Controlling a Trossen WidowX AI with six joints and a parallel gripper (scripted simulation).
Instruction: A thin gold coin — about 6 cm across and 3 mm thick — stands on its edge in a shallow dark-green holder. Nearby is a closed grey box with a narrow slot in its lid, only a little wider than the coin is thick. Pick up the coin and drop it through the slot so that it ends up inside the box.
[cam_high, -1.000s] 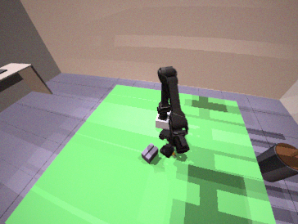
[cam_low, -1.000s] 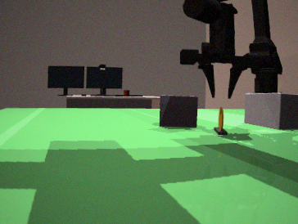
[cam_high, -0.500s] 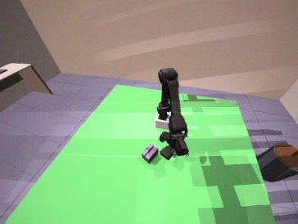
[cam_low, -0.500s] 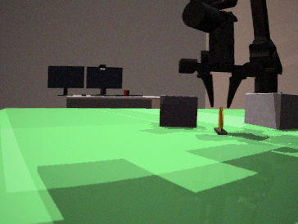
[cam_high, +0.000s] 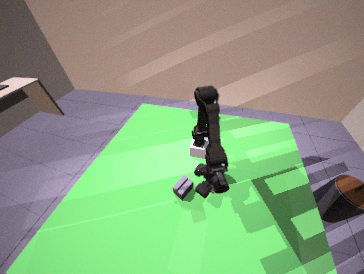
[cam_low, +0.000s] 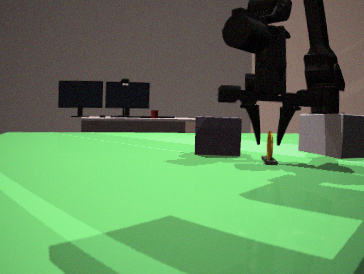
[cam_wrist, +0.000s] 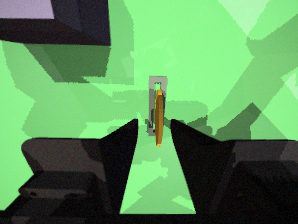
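Now: gripper tip right at the coin.
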